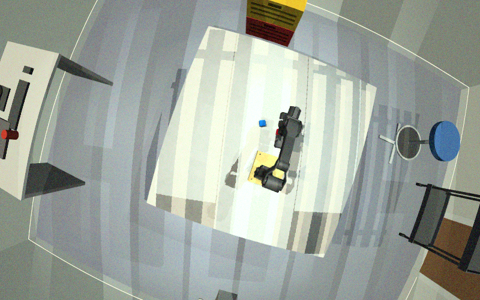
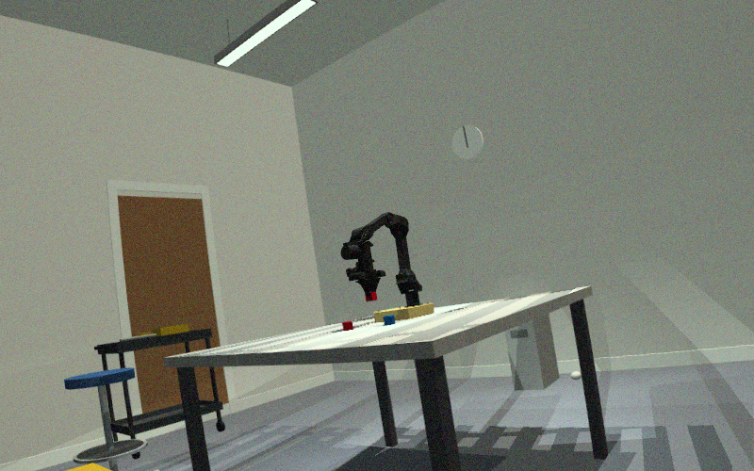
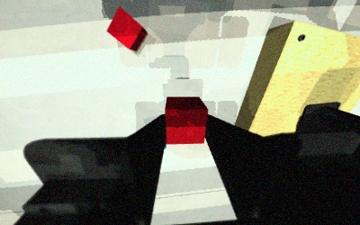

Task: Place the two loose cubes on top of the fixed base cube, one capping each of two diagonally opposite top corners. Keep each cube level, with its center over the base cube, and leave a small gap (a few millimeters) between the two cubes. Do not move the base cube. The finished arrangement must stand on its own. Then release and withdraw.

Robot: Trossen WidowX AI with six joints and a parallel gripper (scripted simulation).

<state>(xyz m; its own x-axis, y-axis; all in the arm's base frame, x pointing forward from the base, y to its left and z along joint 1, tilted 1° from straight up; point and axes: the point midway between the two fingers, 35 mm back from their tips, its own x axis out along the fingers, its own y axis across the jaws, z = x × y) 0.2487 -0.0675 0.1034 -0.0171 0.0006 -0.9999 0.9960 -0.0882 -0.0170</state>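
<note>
My gripper tip is 10 cm above the blue base cube, 9 cm to the right of it and 5 cm short of it.
</note>
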